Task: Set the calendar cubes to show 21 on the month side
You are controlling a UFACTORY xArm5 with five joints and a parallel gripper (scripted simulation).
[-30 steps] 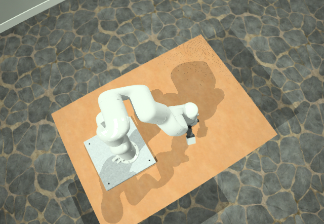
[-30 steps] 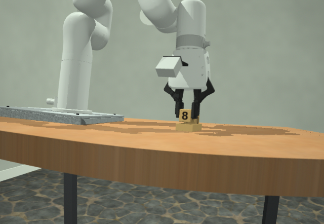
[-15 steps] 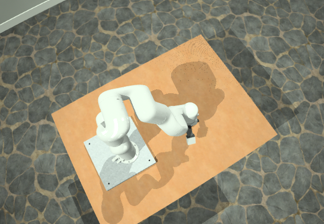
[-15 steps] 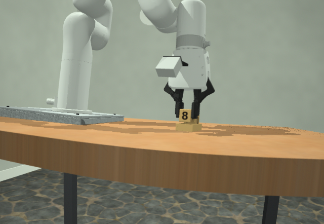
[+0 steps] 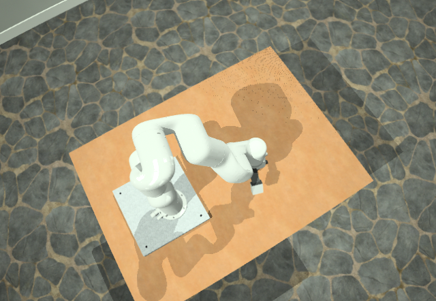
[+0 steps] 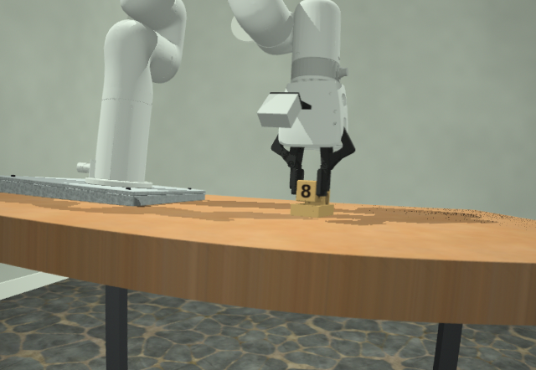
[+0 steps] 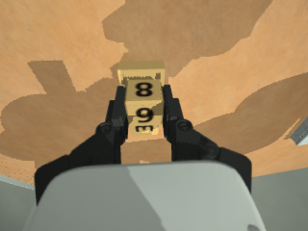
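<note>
Now: hand 40 mm above the wooden calendar tray, 10 mm to the right of it and 10 mm short of it.
</note>
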